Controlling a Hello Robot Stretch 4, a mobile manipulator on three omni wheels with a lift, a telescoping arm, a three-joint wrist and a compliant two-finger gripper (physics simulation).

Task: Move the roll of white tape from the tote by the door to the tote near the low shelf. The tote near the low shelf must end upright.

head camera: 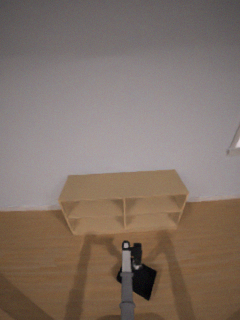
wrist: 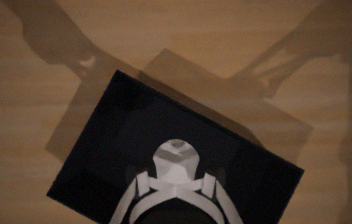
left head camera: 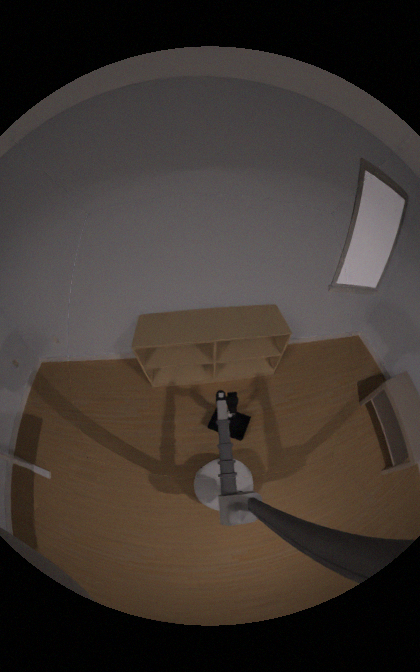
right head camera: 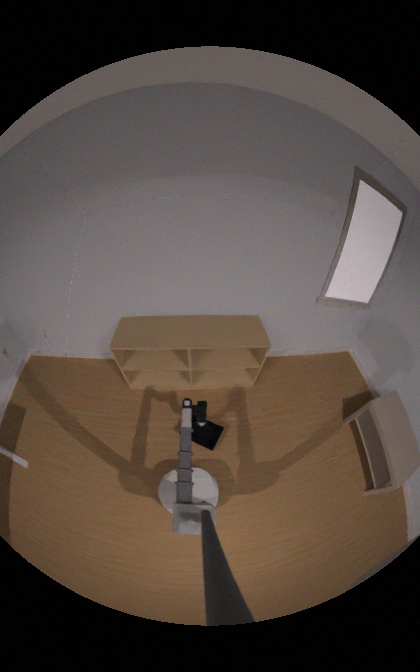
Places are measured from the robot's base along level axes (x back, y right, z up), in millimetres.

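Pixels of known places: gripper, between the fingertips: [head camera: 136, 267] [wrist: 175, 170].
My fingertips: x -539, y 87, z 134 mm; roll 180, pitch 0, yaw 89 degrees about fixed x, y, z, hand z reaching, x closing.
Behind a point stands the place of what it marks.
A black tote [head camera: 146, 284] @[x -461, y 173, z -24 mm] [left head camera: 239, 426] [right head camera: 212, 437] [wrist: 95, 142] @[x -553, y -54, z -6 mm] stands upright on the floor, turned at an angle, in front of the low shelf [head camera: 125, 184] @[x -1107, y 6, z 583 mm] [left head camera: 212, 322] [right head camera: 190, 332]. My gripper [wrist: 175, 170] @[x -539, y 87, z 134 mm] is shut on the roll of white tape [wrist: 176, 159] @[x -556, y 87, z 158 mm], which shows as a pale faceted disc between the dark fingertips. The gripper and tape are over the tote's open top, with the tote's dark inside below and around them in the wrist view. In the head views the arm and wrist hide part of the tote. The tote by the door does not show.
The telescoping arm [head camera: 127, 282] @[x -334, y 4, z 553 mm] [left head camera: 224, 440] [right head camera: 185, 450] reaches forward from the round base [left head camera: 202, 482] [right head camera: 167, 492]. A pale shelf unit [left head camera: 400, 395] [right head camera: 397, 430] stands at the right wall. A white bar [left head camera: 37, 469] [right head camera: 17, 459] sticks in from the left. Shadows lie across the wooden floor.
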